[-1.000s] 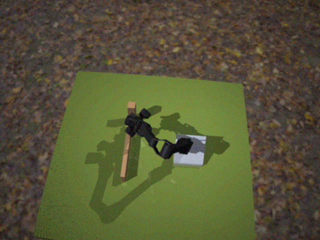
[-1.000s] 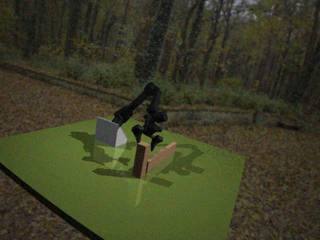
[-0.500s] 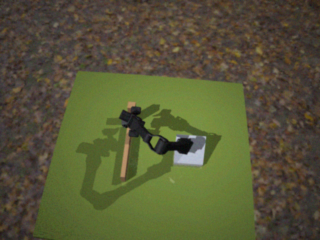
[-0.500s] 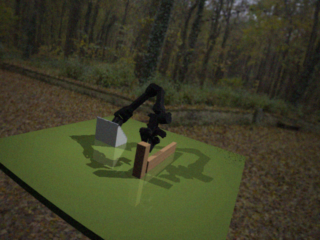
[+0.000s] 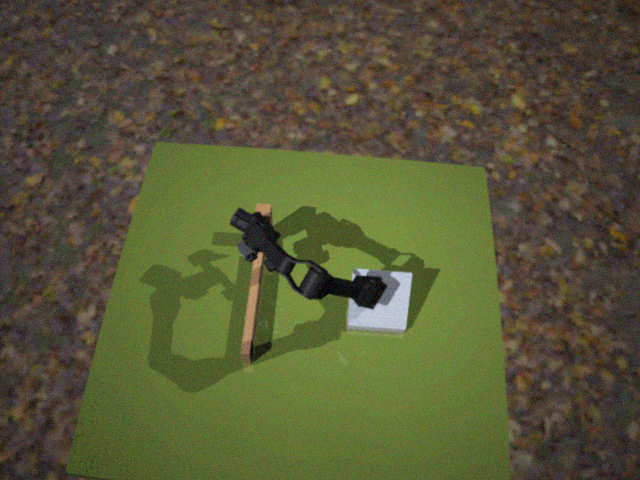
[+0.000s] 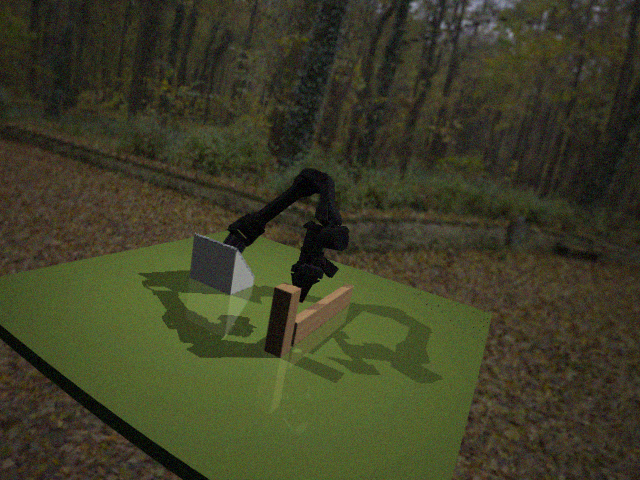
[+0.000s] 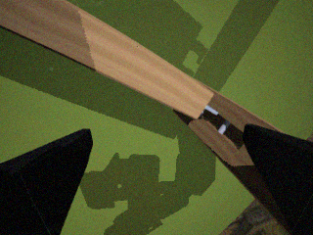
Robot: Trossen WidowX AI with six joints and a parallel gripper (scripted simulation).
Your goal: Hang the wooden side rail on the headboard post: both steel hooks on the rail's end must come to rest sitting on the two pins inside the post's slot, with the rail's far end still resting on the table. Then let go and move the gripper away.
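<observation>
Now: the wooden headboard post 10 mm ahead of my gripper tip, 100 mm to the right of it and 20 mm below it.
</observation>
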